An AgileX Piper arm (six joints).
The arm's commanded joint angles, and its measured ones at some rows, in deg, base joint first. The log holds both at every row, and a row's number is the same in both.
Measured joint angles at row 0: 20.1, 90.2, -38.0, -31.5, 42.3, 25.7
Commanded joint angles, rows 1 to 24: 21.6, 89.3, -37.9, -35.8, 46.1, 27.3; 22.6, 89.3, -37.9, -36.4, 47.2, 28.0; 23.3, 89.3, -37.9, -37.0, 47.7, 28.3; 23.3, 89.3, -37.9, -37.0, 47.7, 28.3; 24.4, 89.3, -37.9, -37.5, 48.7, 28.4; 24.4, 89.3, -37.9, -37.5, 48.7, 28.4; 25.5, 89.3, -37.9, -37.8, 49.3, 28.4; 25.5, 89.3, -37.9, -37.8, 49.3, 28.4; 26.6, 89.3, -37.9, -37.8, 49.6, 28.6; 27.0, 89.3, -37.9, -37.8, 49.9, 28.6; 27.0, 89.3, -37.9, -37.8, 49.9, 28.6; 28.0, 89.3, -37.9, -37.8, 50.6, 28.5; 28.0, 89.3, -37.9, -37.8, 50.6, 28.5; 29.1, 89.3, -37.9, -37.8, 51.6, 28.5; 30.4, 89.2, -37.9, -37.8, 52.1, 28.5; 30.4, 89.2, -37.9, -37.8, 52.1, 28.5; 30.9, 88.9, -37.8, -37.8, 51.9, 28.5; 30.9, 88.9, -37.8, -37.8, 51.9, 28.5; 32.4, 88.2, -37.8, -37.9, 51.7, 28.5; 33.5, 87.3, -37.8, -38.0, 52.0, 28.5; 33.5, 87.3, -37.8, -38.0, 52.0, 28.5; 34.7, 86.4, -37.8, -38.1, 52.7, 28.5; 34.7, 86.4, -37.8, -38.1, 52.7, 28.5; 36.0, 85.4, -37.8, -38.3, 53.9, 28.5
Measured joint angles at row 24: 34.5, 87.0, -38.0, -35.2, 50.0, 28.3
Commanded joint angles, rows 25 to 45: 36.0, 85.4, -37.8, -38.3, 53.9, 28.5; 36.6, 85.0, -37.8, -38.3, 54.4, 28.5; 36.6, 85.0, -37.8, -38.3, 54.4, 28.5; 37.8, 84.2, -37.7, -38.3, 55.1, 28.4; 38.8, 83.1, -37.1, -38.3, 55.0, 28.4; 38.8, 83.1, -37.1, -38.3, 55.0, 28.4; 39.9, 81.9, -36.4, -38.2, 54.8, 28.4; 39.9, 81.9, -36.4, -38.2, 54.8, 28.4; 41.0, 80.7, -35.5, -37.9, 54.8, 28.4; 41.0, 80.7, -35.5, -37.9, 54.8, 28.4; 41.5, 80.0, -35.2, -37.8, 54.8, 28.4; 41.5, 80.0, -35.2, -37.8, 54.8, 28.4; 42.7, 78.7, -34.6, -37.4, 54.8, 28.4; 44.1, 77.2, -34.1, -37.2, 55.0, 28.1; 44.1, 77.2, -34.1, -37.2, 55.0, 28.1; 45.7, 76.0, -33.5, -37.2, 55.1, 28.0; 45.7, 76.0, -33.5, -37.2, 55.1, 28.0; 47.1, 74.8, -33.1, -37.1, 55.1, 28.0; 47.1, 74.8, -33.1, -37.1, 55.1, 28.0; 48.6, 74.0, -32.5, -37.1, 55.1, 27.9; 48.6, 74.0, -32.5, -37.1, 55.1, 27.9
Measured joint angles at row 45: 46.8, 75.5, -33.2, -34.4, 52.8, 28.3
